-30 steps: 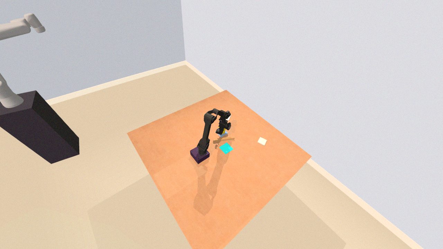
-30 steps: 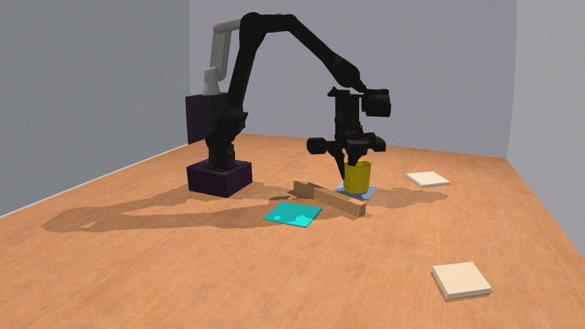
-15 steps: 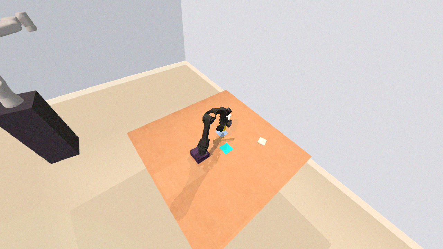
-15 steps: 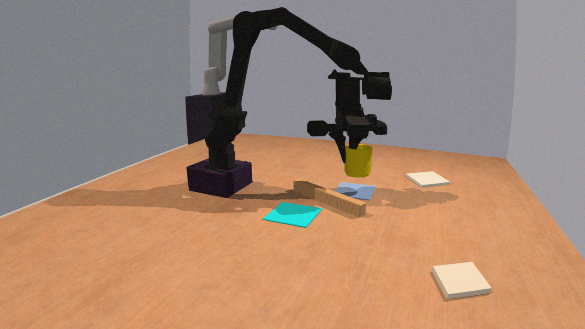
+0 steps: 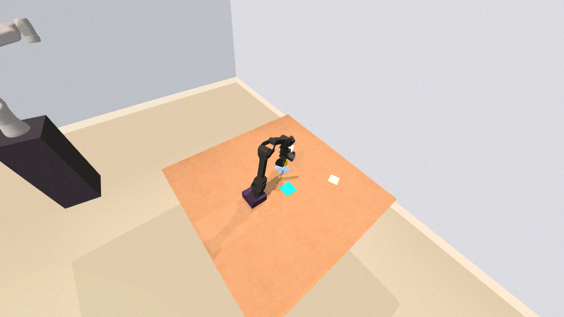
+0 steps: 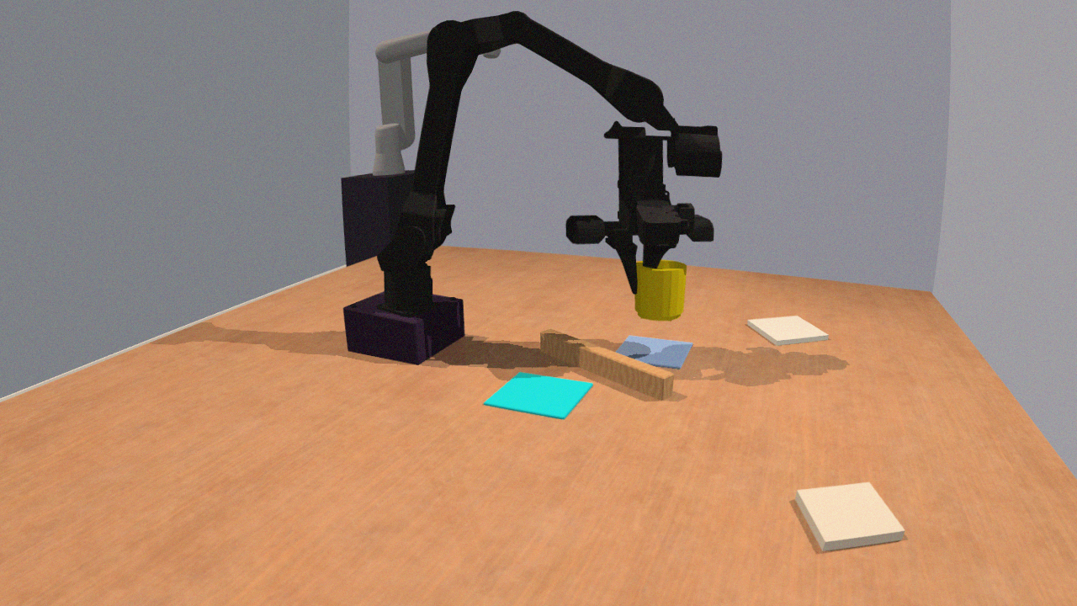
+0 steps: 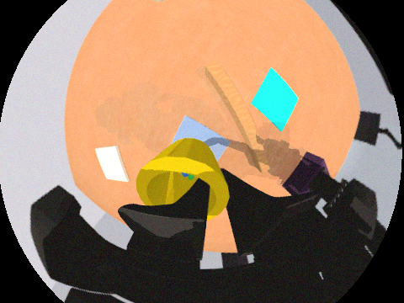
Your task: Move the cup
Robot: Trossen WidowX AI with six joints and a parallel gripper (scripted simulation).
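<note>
My gripper tip is 17 cm to the left of the cyan pad, 9 cm above it and 5 cm past it. The rest, counted from my gripper tip: yellow cup (2 cm to the left, 2 cm ahead); then pale blue pad (9 cm below, 2 cm to the left, 2 cm ahead); then wooden bar (8 cm to the right, 8 cm below, 1 cm behind).
</note>
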